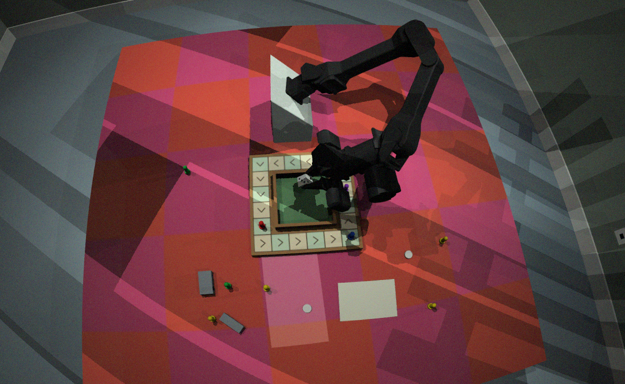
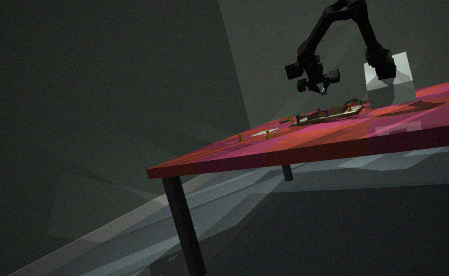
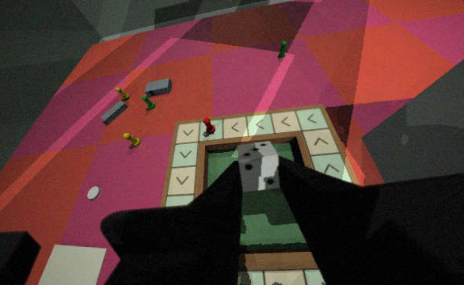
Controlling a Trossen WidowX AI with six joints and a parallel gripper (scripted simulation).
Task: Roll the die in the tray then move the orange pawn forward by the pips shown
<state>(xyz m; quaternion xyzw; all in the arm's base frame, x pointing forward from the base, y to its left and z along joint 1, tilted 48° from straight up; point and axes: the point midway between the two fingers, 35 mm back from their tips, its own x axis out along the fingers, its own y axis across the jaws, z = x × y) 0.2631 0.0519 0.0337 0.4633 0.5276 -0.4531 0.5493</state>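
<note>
The grey-white die is right at my gripper tip. The rest, counted from my gripper tip: purple pawn: 30 mm behind, 110 mm to the left, 90 mm below; then orange pawn: 120 mm behind, 60 mm to the left, 90 mm below; then green tray: 120 mm below.
</note>
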